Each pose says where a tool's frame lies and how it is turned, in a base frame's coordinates. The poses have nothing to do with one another.
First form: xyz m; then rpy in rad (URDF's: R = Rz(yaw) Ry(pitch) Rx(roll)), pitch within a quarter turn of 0, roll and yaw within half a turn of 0.
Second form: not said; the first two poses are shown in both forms.
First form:
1: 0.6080, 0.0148, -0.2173, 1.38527, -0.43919, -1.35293
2: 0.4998, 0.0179, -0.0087, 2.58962, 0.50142, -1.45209
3: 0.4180, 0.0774, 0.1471, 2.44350, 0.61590, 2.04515
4: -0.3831, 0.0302, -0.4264, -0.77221, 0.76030, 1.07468
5: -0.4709, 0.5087, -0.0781, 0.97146, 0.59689, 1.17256
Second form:
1: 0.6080, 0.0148, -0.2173, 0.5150, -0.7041, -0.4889, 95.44
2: 0.4998, 0.0179, -0.0087, 0.7425, -0.5687, -0.3540, 175.54
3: 0.4180, 0.0774, 0.1471, 0.4153, 0.8985, 0.1424, 131.22
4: -0.3831, 0.0302, -0.4264, -0.6397, 0.1562, 0.7526, 96.25
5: -0.4709, 0.5087, -0.0781, 0.3641, 0.7407, 0.5646, 77.47
